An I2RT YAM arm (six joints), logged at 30 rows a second.
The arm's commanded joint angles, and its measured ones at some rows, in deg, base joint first. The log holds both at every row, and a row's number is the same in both.
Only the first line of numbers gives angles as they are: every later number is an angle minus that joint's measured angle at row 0.
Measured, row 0:
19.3 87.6 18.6 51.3 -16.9 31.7
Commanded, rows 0 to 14:
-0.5 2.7 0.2 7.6 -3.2 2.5
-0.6 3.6 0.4 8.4 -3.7 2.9
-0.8 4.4 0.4 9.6 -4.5 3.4
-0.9 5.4 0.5 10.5 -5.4 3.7
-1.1 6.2 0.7 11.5 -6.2 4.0
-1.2 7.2 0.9 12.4 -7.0 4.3
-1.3 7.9 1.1 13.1 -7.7 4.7
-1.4 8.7 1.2 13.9 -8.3 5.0
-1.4 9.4 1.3 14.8 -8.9 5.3
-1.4 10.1 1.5 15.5 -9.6 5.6
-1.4 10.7 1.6 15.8 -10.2 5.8
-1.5 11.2 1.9 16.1 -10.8 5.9
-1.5 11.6 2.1 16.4 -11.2 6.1
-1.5 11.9 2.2 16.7 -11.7 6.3
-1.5 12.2 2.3 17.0 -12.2 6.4
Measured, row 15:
-1.4 11.6 1.8 13.3 -9.6 5.7
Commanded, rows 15 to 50:
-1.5 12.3 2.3 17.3 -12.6 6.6
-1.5 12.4 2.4 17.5 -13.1 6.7
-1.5 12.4 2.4 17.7 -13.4 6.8
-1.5 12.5 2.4 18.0 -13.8 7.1
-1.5 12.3 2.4 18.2 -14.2 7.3
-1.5 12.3 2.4 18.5 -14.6 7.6
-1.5 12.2 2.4 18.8 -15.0 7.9
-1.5 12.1 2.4 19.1 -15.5 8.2
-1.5 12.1 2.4 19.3 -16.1 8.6
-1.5 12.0 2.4 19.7 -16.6 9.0
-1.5 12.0 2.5 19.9 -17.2 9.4
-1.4 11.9 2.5 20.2 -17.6 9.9
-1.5 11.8 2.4 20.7 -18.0 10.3
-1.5 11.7 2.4 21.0 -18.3 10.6
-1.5 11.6 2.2 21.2 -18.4 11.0
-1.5 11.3 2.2 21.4 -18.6 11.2
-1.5 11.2 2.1 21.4 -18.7 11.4
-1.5 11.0 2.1 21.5 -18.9 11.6
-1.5 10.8 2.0 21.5 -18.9 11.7
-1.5 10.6 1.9 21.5 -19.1 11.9
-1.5 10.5 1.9 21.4 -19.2 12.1
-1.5 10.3 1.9 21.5 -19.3 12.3
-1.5 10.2 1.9 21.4 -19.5 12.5
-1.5 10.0 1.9 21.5 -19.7 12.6
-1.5 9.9 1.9 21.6 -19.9 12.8
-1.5 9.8 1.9 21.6 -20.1 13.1
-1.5 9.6 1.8 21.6 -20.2 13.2
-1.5 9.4 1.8 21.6 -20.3 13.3
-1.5 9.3 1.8 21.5 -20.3 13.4
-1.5 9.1 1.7 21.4 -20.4 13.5
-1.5 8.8 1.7 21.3 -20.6 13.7
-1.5 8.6 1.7 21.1 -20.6 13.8
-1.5 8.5 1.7 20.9 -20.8 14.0
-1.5 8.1 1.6 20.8 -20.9 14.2
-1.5 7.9 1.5 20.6 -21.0 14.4
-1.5 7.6 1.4 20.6 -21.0 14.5
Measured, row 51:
-1.7 8.4 1.5 17.1 -18.3 13.6
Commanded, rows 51 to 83:
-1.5 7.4 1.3 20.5 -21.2 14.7
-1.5 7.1 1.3 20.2 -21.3 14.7
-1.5 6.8 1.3 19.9 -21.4 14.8
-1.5 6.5 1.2 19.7 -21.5 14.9
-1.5 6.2 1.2 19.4 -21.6 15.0
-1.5 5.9 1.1 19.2 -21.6 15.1
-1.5 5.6 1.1 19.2 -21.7 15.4
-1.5 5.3 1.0 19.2 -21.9 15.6
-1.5 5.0 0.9 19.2 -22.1 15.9
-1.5 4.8 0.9 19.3 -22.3 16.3
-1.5 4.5 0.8 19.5 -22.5 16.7
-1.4 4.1 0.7 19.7 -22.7 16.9
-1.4 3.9 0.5 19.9 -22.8 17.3
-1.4 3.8 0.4 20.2 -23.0 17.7
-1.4 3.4 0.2 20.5 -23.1 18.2
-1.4 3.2 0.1 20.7 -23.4 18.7
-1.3 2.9 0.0 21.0 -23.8 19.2
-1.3 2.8 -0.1 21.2 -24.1 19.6
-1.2 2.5 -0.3 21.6 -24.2 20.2
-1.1 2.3 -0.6 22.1 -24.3 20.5
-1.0 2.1 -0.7 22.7 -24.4 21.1
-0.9 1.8 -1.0 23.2 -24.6 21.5
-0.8 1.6 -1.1 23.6 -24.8 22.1
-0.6 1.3 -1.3 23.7 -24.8 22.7
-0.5 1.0 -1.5 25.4 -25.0 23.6
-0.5 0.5 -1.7 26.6 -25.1 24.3
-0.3 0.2 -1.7 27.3 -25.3 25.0
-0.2 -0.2 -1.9 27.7 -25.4 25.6
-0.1 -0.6 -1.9 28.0 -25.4 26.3
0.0 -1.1 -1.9 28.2 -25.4 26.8
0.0 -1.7 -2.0 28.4 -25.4 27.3
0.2 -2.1 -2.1 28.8 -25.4 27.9
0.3 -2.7 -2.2 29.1 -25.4 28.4
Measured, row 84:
-0.3 -1.8 -2.0 26.2 -24.3 29.1
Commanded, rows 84 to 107:
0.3 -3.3 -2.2 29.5 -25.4 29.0
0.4 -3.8 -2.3 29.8 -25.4 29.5
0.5 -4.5 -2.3 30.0 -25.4 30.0
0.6 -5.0 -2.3 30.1 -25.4 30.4
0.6 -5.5 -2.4 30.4 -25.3 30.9
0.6 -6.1 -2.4 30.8 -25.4 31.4
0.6 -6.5 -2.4 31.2 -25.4 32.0
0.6 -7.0 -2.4 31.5 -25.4 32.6
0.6 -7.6 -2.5 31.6 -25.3 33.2
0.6 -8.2 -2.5 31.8 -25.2 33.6
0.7 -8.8 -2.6 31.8 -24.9 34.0
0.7 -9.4 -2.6 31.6 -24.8 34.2
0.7 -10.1 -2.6 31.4 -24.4 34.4
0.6 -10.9 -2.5 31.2 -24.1 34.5
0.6 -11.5 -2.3 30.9 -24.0 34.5
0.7 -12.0 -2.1 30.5 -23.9 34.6
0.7 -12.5 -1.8 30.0 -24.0 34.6
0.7 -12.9 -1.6 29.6 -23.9 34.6
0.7 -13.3 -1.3 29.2 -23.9 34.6
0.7 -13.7 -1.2 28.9 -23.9 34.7
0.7 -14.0 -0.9 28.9 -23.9 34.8
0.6 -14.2 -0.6 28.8 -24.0 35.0
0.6 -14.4 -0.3 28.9 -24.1 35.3
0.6 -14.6 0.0 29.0 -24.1 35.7
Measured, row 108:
0.4 -13.8 -1.1 23.8 -25.4 34.6
